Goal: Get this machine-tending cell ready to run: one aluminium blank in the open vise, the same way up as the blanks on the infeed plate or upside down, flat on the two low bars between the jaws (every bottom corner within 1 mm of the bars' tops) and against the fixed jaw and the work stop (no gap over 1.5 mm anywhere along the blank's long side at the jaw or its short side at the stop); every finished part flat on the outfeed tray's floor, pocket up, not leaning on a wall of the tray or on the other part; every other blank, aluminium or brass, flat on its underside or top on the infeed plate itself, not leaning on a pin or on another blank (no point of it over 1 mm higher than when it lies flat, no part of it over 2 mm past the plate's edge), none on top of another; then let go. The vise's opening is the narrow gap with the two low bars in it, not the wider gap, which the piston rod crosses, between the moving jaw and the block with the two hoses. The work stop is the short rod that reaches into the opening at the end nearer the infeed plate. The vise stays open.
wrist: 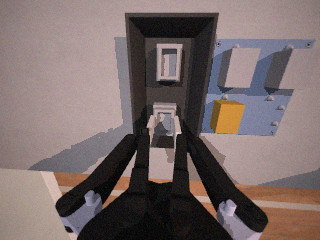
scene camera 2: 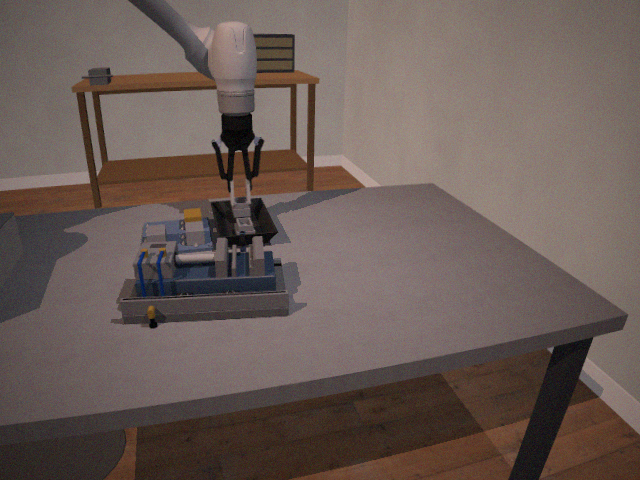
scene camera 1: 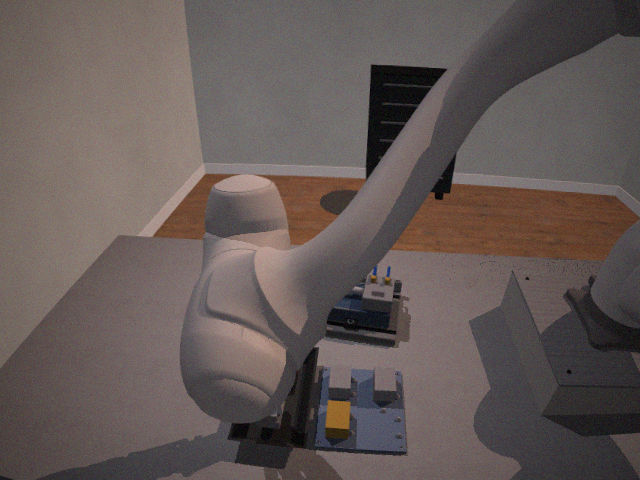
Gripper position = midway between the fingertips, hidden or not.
Note:
In view: the gripper [scene camera 2: 240, 203], a brass blank [scene camera 1: 338, 412] and a finished part [wrist: 169, 56].
The brass blank is seen too in the wrist view [wrist: 226, 115]. The gripper also shows in the wrist view [wrist: 164, 122].

